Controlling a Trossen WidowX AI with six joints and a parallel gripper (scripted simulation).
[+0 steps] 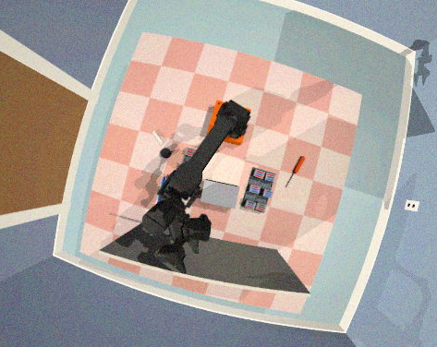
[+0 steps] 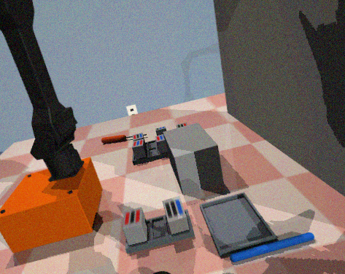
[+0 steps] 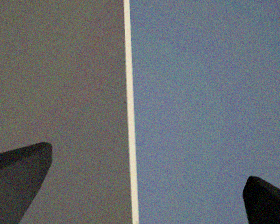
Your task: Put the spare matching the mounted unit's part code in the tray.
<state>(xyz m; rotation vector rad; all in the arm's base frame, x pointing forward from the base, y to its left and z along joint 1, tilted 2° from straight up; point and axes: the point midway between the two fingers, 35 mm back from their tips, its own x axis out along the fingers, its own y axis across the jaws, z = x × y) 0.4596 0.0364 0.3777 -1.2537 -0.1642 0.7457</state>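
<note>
Now: gripper tip 270 mm past the spare, 150 mm to the right of it and 440 mm above it. The rest, counted from my gripper tip: blue pen 70 mm behind, 260 mm to the right, 480 mm below; then mounted unit 180 mm behind, 20 mm to the left, 430 mm below; then grey tray 120 mm behind, 190 mm to the right, 480 mm below.
</note>
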